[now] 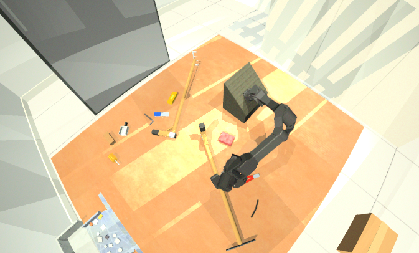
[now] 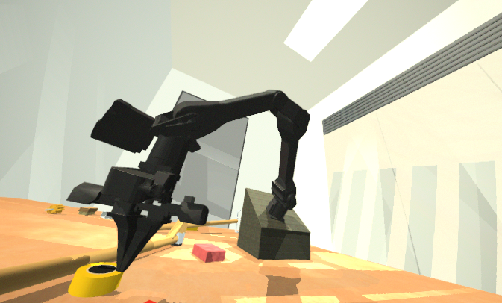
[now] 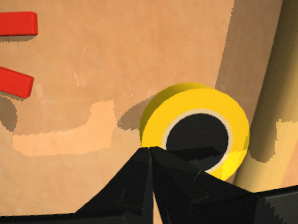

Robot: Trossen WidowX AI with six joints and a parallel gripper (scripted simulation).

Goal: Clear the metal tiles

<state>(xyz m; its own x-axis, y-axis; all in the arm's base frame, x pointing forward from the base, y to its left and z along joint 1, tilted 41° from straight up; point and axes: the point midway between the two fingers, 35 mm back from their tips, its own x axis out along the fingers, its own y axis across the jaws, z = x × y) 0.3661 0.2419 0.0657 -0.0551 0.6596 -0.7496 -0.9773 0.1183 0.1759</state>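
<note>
Right now my gripper tip is 6 cm short of the long scraper and 4 cm below it. From my gripper tip the other things lie so: red clip (9 cm behind, 8 cm to the left, 2 cm below); yellow tape roll (2 cm ahead, 1 cm below); black strip (20 cm to the left, 2 cm ahead, 1 cm below).
</note>
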